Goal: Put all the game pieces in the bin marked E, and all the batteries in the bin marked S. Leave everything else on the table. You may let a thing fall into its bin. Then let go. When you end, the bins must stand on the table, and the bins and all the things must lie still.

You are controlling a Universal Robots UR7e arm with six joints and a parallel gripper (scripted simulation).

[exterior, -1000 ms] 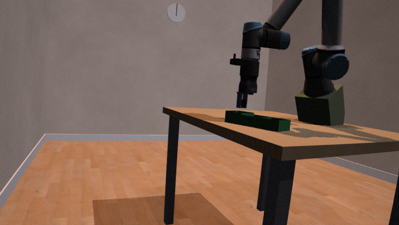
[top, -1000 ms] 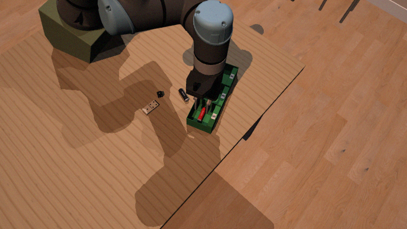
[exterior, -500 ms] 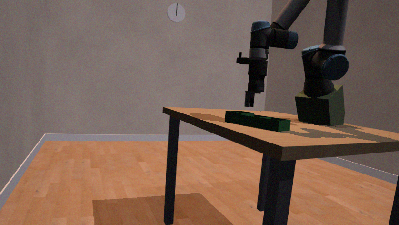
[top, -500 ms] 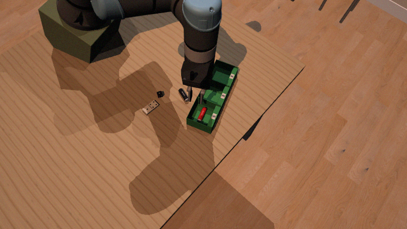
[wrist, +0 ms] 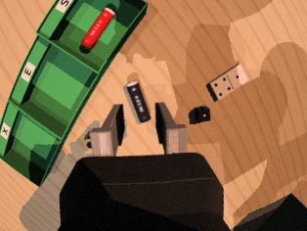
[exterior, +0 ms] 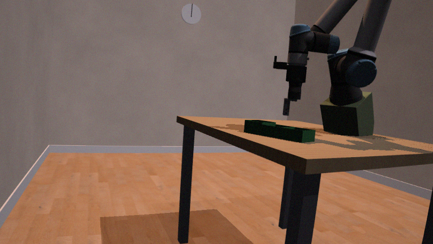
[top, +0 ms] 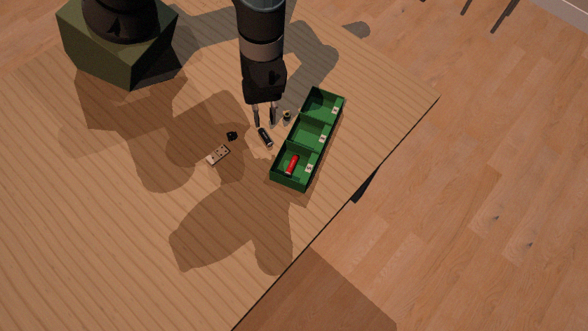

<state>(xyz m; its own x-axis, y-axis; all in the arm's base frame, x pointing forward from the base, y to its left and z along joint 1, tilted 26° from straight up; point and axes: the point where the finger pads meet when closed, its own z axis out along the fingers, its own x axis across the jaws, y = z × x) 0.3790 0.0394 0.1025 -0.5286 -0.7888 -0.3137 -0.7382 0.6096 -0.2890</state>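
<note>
Now: hand 9 cm above the black battery. From my hand the other things lie so: brass nut 1 cm behind, 8 cm to the left, 9 cm below; then green three-compartment bin 8 cm ahead, 6 cm to the left, 7 cm below; then black die 6 cm behind, 5 cm to the right, 8 cm below.
</note>
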